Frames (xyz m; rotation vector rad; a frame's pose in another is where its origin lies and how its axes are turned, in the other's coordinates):
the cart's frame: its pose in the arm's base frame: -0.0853 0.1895 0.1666 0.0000 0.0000 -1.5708
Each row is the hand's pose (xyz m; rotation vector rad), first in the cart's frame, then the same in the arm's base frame.
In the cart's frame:
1: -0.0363 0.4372 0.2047 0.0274 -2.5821 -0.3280
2: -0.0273 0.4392 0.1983 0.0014 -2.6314 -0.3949
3: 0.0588 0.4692 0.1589 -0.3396 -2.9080 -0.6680
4: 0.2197 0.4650 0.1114 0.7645 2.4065 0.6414
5: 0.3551 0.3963 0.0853 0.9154 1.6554 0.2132
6: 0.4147 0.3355 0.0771 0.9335 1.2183 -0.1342
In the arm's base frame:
1: 0.3519 0.2258 0.3713 -1.9750 -2.0173 -0.8090
2: 0.3539 0.2168 0.3649 -2.0469 -2.0490 -0.8149
3: 0.3839 0.1307 0.3255 2.2447 1.7752 0.6058
4: 0.3797 -0.0302 0.2780 2.1443 1.1103 -0.0504
5: 0.3110 -0.1656 0.2519 1.9019 0.5475 -0.8455
6: 0.2502 -0.2252 0.2437 1.6894 0.2236 -1.3519

